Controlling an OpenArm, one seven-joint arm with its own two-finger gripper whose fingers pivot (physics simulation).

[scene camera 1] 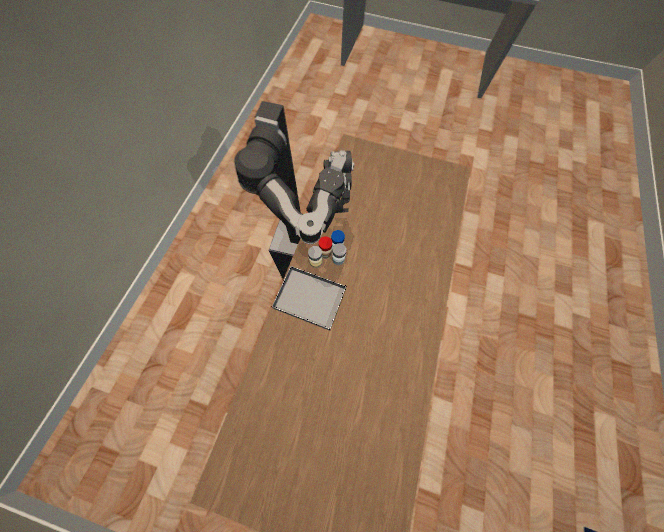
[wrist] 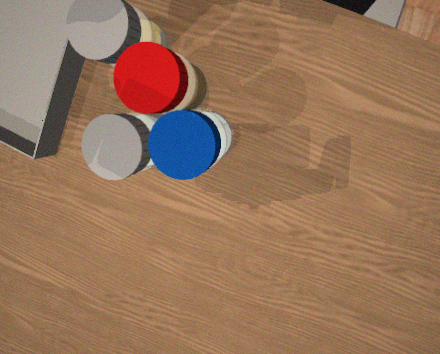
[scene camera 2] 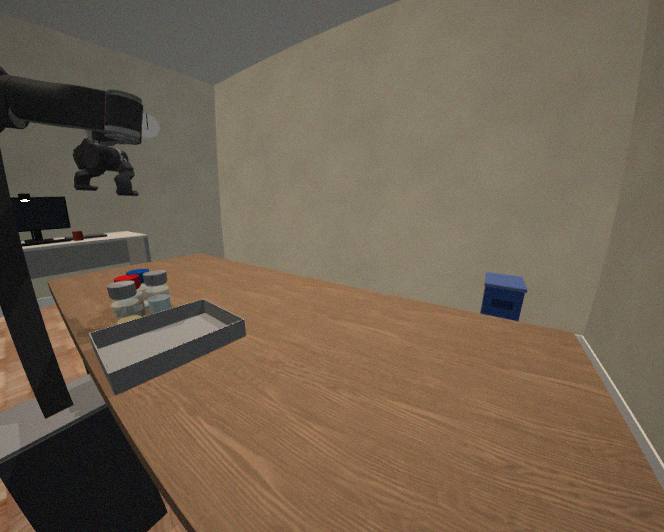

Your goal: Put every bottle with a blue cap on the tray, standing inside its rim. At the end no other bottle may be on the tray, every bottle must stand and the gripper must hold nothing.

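The blue-capped bottle (scene camera 1: pixel 338 236) (scene camera 2: pixel 138 272) (wrist: pixel 182 145) stands on the table in a close group, outside the tray. A red-capped bottle (scene camera 1: pixel 325 243) (scene camera 2: pixel 126 280) (wrist: pixel 146 77) stands beside it. One grey-capped bottle (scene camera 1: pixel 339 253) (scene camera 2: pixel 155 277) (wrist: pixel 112 146) stands close to the blue one, on its tray side. Another grey-capped bottle (scene camera 1: pixel 314 254) (scene camera 2: pixel 121 289) (wrist: pixel 97 27), with yellowish contents, stands by the red one. The grey tray (scene camera 1: pixel 309 298) (scene camera 2: pixel 180 355) (wrist: pixel 25 65) holds no bottle. My gripper (scene camera 2: pixel 106 191) is open and empty, high above the table; its fingers are out of the wrist view.
The wooden table (scene camera 1: pixel 382 332) (scene camera 2: pixel 387 399) (wrist: pixel 225 280) carries the bottles and tray. The dark robot post (scene camera 2: pixel 33 310) rises at the table's edge near the tray. A desk with a monitor (scene camera 2: pixel 47 213) and a red mug (scene camera 2: pixel 77 235) is behind. A blue bin (scene camera 2: pixel 503 296) is beyond the table.
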